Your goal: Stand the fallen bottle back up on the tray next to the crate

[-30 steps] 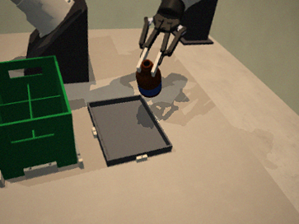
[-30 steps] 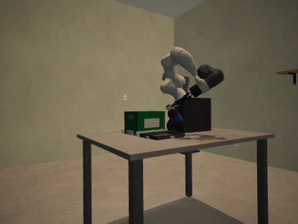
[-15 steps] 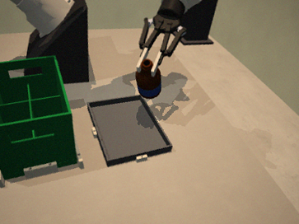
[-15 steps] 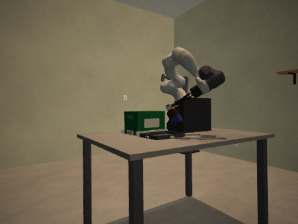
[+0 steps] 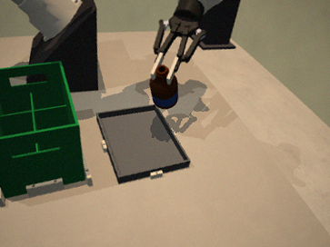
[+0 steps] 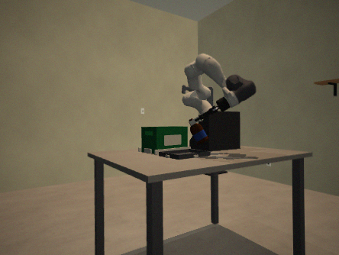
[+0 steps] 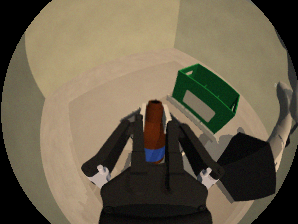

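Now: the bottle 10 mm behind my hand, 10 mm to the left of it and 60 mm below it. The rest, counted from my hand: green crate (330 mm to the right, 130 mm below); then dark tray (30 mm ahead, 60 mm to the right, 200 mm below).
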